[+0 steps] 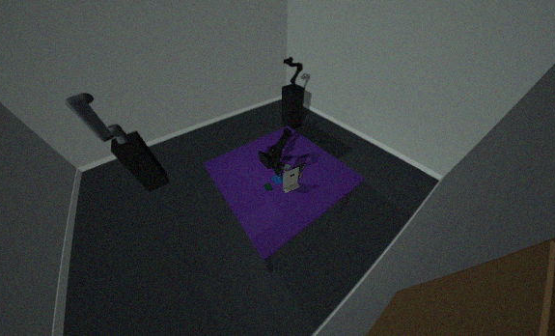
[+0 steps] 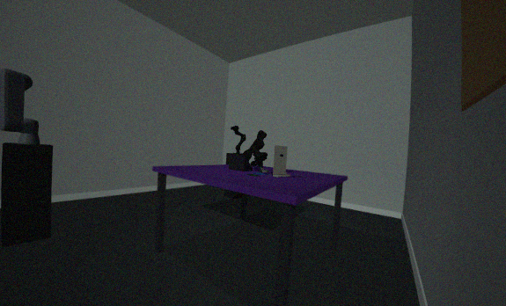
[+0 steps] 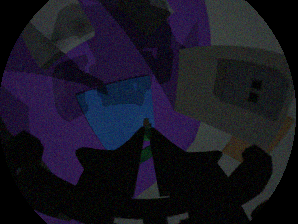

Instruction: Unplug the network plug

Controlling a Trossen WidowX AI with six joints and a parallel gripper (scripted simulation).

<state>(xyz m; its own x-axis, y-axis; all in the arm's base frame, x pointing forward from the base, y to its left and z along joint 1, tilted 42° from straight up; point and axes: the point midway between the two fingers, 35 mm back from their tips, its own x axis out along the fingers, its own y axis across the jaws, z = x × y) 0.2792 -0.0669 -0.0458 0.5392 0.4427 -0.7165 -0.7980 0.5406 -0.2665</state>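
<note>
Right now my gripper tip is 5 cm above the blue marked square and 1 cm past it. From my gripper tip the other things lie so: pale upright panel 16 cm ahead, 6 cm above, 5 cm to the left; network plug right at my gripper tip.
</note>
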